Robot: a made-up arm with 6 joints.
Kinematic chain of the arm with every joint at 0, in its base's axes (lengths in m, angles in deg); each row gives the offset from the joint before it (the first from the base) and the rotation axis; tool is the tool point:
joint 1: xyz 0 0 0.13 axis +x
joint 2: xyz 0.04 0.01 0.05 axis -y
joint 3: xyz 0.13 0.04 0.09 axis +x
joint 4: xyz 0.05 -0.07 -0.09 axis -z
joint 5: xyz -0.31 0 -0.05 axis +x
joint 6: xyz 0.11 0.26 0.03 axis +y
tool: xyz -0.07 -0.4 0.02
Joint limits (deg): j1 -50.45..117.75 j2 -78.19..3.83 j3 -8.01..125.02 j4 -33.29..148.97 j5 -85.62..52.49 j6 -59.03..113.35
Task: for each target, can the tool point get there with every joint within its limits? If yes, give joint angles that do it. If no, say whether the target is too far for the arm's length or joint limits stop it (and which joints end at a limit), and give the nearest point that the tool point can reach.
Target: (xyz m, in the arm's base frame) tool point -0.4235 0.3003 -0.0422
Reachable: no: joint limits stop it (at a limit: joint 2, joint 4, joint 5) | nearest point -0.2061 0.2019 0.0142 | short by 0.245 m
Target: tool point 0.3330 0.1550 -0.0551
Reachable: yes | joints -24.65 -64.16 42.11 126.86 -50.94 -43.37
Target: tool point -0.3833 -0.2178 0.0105
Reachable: no: joint limits stop it (at a limit: joint 2, joint 4, joint 5) | nearest point -0.2004 -0.1262 0.0607 | short by 0.211 m
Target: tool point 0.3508 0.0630 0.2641
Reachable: yes | joints -1.79 -49.06 88.13 88.34 -67.31 -22.02
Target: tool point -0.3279 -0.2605 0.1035
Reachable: no: joint limits stop it (at a limit: joint 2, joint 4, joint 5) | nearest point -0.1860 -0.1665 0.1131 | short by 0.170 m
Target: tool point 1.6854 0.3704 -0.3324
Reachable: no: too far | nearest point 0.5417 0.1412 0.0094 | short by 1.215 m
